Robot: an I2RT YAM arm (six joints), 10 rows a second.
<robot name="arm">
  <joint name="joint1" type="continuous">
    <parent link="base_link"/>
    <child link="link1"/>
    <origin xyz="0 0 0.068"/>
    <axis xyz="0 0 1"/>
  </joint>
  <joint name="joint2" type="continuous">
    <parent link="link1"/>
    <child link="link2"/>
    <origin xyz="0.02 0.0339 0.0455"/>
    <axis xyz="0 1 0"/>
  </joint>
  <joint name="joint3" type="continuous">
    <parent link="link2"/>
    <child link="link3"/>
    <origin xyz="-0.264 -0.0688 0"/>
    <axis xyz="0 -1 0"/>
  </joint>
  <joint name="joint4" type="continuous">
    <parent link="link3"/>
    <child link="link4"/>
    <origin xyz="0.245 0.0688 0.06"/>
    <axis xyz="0 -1 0"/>
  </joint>
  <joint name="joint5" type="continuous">
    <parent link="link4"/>
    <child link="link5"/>
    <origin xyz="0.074 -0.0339 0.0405"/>
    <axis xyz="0 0 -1"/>
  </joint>
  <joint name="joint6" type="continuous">
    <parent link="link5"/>
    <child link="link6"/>
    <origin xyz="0.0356 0 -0.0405"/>
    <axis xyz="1 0 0"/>
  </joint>
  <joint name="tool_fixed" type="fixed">
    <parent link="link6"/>
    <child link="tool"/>
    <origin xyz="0 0 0" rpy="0 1.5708 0"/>
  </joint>
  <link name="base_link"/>
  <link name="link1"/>
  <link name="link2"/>
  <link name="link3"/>
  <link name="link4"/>
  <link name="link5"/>
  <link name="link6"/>
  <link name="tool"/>
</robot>
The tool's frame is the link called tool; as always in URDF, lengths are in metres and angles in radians. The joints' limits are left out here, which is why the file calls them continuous.
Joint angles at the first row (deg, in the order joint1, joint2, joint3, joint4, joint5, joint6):
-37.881 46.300 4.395 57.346 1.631 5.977
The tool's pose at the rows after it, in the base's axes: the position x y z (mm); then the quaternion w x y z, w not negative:
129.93 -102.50 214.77 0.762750 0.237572 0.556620 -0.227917
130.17 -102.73 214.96 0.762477 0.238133 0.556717 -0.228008
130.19 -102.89 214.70 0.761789 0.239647 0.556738 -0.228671
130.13 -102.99 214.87 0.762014 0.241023 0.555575 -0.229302
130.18 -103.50 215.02 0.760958 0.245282 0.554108 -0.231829
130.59 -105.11 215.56 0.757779 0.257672 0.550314 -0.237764
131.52 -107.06 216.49 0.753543 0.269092 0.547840 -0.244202
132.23 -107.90 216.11 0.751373 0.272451 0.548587 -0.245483
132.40 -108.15 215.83 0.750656 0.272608 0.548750 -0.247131
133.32 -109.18 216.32 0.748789 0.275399 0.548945 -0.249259
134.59 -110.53 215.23 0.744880 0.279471 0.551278 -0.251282
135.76 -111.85 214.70 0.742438 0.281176 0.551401 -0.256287
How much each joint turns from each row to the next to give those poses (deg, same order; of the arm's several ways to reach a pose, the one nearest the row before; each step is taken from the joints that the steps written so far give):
-0.001 -0.094 -0.001 -0.012 0.169 0.000
0.000 0.101 0.088 -0.031 0.055 0.019
0.000 0.077 -0.011 0.001 0.185 0.023
0.002 0.026 0.012 0.091 0.196 0.068
0.000 0.133 0.085 0.002 0.599 0.065
-0.002 0.454 0.331 -0.091 1.631 0.306
-0.002 0.574 0.525 -0.307 1.559 0.151
0.005 0.492 0.147 0.043 0.389 0.048
-0.005 0.235 -0.011 0.218 0.128 -0.153
0.001 0.465 0.319 -0.050 0.409 -0.044
0.003 0.914 0.185 0.171 0.476 -0.033
0.001 1.050 0.153 0.784 0.528 -0.379

